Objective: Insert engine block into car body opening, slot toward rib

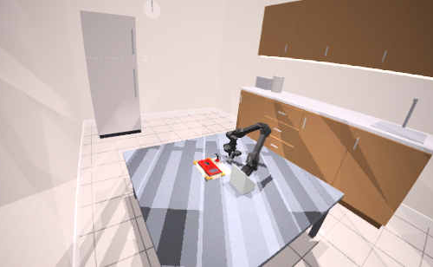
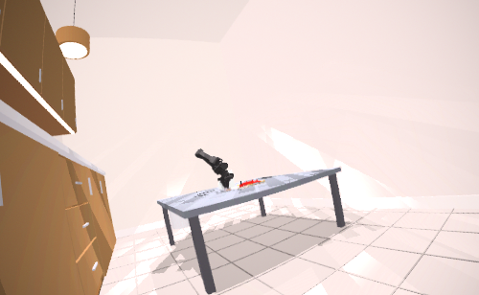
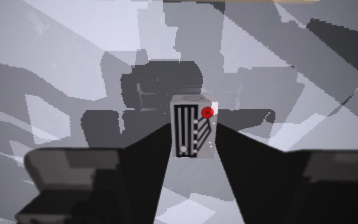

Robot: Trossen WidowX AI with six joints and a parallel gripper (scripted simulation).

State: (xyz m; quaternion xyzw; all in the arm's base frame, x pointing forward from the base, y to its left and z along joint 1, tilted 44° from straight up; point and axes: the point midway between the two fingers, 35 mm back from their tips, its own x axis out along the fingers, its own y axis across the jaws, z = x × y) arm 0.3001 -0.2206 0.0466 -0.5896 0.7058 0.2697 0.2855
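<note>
The black stem is 4 cm ahead of my gripper tip, 12 cm to the left of it and 2 cm above it. Also, from my gripper tip: engine block (1 cm behind, 1 cm below).
</note>
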